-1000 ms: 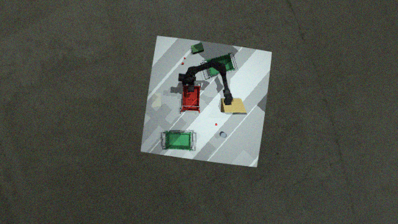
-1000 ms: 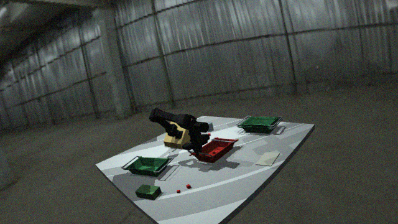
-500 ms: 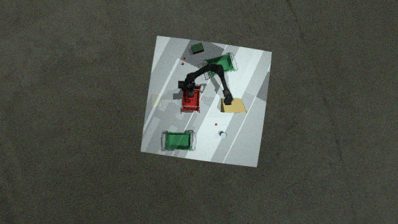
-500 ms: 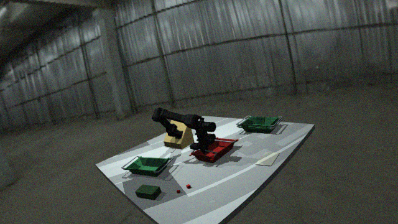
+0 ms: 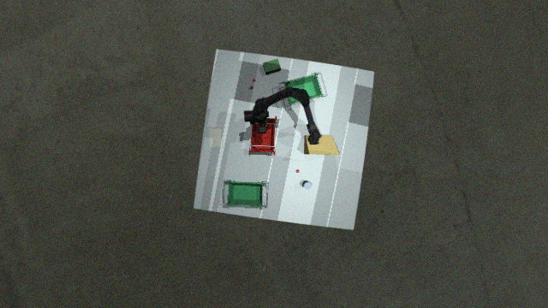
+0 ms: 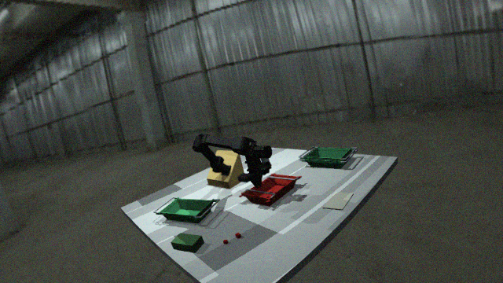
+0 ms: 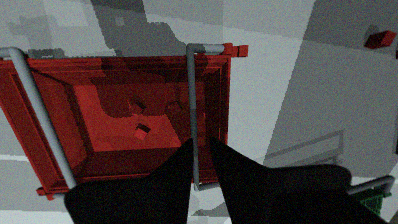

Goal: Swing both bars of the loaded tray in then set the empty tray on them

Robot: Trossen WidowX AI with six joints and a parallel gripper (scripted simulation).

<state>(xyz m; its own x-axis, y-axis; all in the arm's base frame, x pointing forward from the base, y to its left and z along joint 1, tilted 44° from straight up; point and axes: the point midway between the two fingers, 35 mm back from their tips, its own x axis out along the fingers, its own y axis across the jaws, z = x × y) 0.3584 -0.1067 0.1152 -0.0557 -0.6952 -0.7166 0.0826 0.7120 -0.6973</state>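
Now: gripper tip 310 mm past the green tray, 250 mm to the left of it and 50 mm above it. The rest, counted from my gripper tip: pale flat card (380 mm ahead, 90 mm to the left, 90 mm below); dark green box (450 mm to the right, 80 mm behind, 70 mm below); grey cylinder (480 mm to the left, 310 mm behind, 60 mm below).
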